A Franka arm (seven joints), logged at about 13 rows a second.
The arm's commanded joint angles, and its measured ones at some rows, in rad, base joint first. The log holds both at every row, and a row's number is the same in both.
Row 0, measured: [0.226, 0.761, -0.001, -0.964, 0.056, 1.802, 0.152]
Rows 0 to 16, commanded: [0.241, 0.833, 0.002, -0.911, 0.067, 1.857, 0.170]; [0.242, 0.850, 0.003, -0.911, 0.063, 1.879, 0.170]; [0.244, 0.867, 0.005, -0.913, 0.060, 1.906, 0.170]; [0.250, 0.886, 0.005, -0.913, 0.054, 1.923, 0.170]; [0.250, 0.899, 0.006, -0.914, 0.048, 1.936, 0.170]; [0.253, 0.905, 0.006, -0.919, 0.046, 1.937, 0.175]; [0.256, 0.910, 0.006, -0.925, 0.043, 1.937, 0.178]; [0.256, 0.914, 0.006, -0.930, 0.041, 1.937, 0.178]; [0.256, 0.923, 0.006, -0.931, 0.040, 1.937, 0.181]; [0.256, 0.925, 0.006, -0.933, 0.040, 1.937, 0.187]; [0.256, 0.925, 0.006, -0.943, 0.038, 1.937, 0.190]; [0.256, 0.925, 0.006, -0.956, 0.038, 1.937, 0.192]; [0.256, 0.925, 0.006, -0.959, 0.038, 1.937, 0.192]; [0.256, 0.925, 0.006, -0.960, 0.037, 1.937, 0.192]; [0.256, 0.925, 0.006, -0.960, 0.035, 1.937, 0.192]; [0.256, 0.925, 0.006, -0.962, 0.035, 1.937, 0.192]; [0.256, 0.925, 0.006, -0.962, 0.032, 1.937, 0.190]
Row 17, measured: [0.252, 0.926, 0.004, -0.962, 0.052, 1.938, 0.164]
